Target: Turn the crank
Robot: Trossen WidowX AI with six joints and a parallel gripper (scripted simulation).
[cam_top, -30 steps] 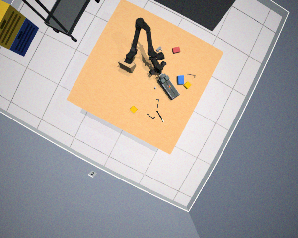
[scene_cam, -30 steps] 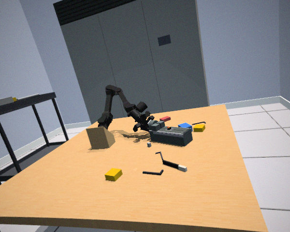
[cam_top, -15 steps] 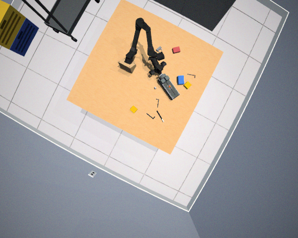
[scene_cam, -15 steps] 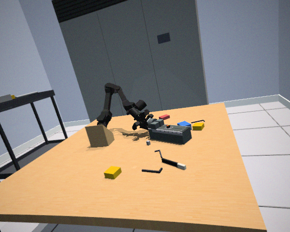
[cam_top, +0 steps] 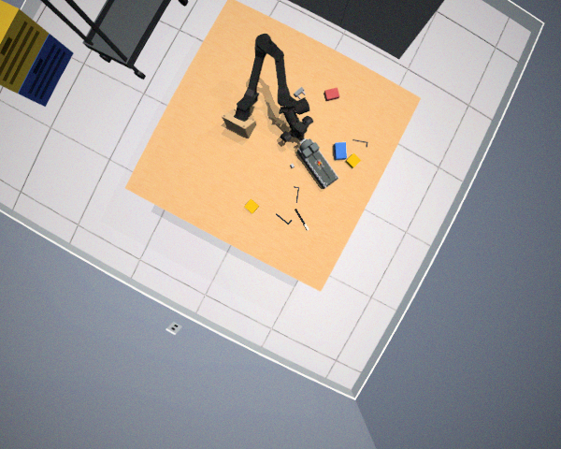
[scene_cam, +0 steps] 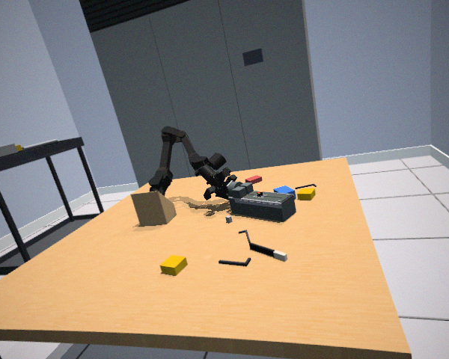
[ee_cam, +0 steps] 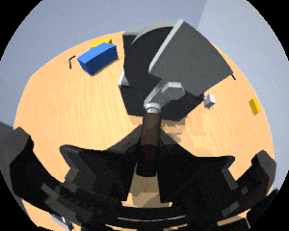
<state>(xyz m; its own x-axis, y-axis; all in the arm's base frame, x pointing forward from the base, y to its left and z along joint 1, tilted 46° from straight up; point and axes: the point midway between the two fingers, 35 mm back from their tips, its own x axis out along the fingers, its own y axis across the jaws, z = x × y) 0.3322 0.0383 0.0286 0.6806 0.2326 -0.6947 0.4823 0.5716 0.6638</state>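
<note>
Now: gripper tip 30 mm below the dark crank handle, 20 mm past it and 10 mm to the right of it. The rest, counted from my gripper tip: small grey cube: 150 mm to the right, 20 mm below; blue block: 220 mm ahead, 40 mm to the left, 20 mm below; red pointer: 130 mm ahead, 90 mm to the right, 50 mm above.
</note>
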